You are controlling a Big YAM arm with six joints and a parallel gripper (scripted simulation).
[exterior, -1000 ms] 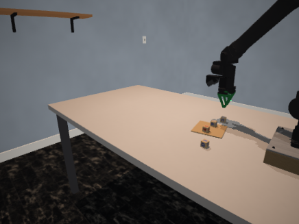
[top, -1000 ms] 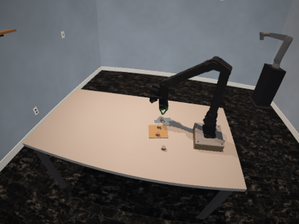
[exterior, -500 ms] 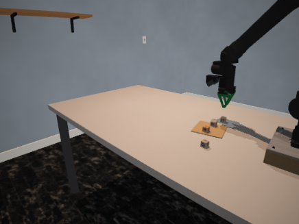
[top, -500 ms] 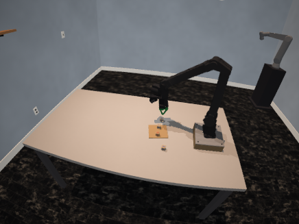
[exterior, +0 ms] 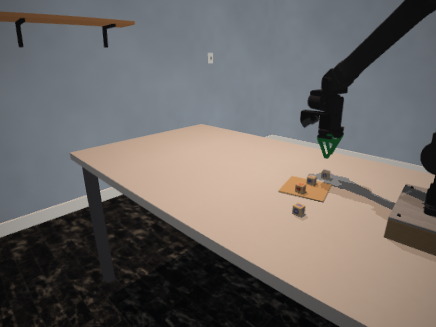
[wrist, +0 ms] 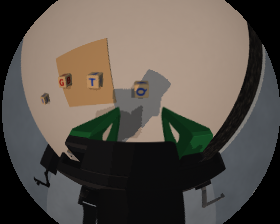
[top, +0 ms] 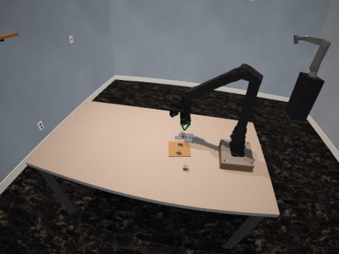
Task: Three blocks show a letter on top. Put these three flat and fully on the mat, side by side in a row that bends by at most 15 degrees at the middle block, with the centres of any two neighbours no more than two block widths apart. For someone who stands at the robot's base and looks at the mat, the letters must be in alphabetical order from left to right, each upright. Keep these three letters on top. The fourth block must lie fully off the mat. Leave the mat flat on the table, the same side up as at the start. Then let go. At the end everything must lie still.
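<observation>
Right now the mat is 20 mm ahead of my hand, 130 mm to the left of it and 90 mm below it.
</observation>
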